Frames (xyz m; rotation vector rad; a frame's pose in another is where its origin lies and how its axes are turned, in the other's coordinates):
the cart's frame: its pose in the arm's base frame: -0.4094 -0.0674 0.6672 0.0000 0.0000 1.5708
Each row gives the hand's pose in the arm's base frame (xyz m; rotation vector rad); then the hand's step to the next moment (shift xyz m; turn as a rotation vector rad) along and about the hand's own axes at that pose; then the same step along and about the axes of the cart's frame.
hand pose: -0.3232 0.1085 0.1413 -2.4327 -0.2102 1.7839
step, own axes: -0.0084 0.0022 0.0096 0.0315 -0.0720 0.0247
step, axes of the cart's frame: -0.0036 0.0116 0.0046 0.0768 0.0173 -0.0243
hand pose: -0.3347 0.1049 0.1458 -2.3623 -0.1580 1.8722
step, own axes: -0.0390 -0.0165 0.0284 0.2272 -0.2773 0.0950
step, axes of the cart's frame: 0.0110 0.0366 0.0337 0.3125 0.0422 -0.1951
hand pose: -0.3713 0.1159 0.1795 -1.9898 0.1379 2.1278
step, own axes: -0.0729 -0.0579 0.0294 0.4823 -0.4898 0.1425
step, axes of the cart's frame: 0.0554 0.0114 0.0795 0.5545 0.0544 -0.4271
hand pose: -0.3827 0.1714 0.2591 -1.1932 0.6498 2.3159
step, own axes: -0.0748 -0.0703 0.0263 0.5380 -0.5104 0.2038
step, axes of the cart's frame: 0.0577 -0.0639 0.0618 0.6168 0.1095 -0.4461
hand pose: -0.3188 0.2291 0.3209 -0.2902 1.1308 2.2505
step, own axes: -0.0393 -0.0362 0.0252 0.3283 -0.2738 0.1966
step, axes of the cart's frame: 0.0202 -0.0548 0.0090 0.4159 0.0844 -0.2032
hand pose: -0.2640 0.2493 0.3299 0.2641 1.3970 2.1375
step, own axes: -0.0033 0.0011 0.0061 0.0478 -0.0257 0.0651
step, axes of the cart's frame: 0.0026 -0.0051 0.0041 0.0847 0.0007 -0.0011
